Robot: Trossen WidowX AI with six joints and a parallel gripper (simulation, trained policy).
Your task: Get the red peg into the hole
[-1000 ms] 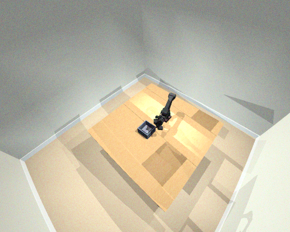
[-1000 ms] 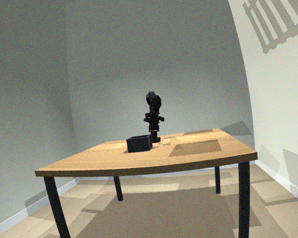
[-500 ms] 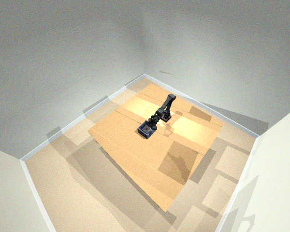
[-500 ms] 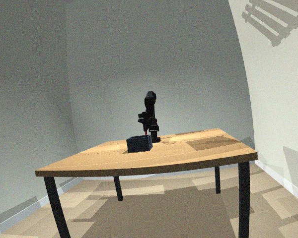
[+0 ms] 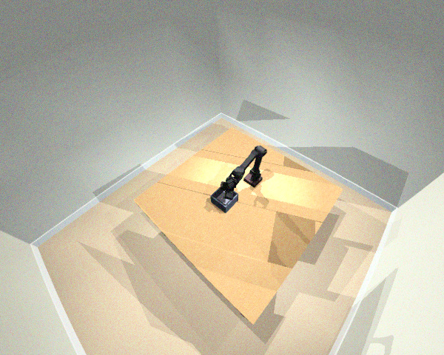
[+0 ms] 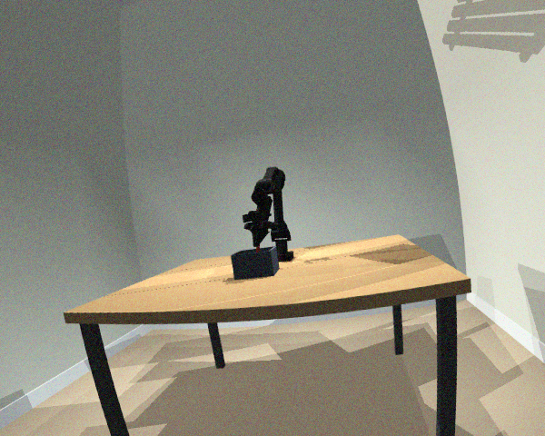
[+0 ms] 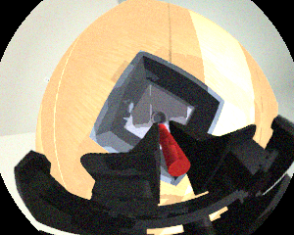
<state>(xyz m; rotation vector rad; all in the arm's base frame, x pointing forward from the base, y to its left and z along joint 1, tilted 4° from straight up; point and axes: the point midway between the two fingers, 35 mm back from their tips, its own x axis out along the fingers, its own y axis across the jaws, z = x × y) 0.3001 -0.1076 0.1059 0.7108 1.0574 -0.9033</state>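
Right now my gripper tip is 10 mm to the right of the red peg, 10 mm below it and 10 mm past it. Also, from my gripper tip: pale plate 70 mm below, 10 mm to the right; then dark box 90 mm below, 10 mm to the right.
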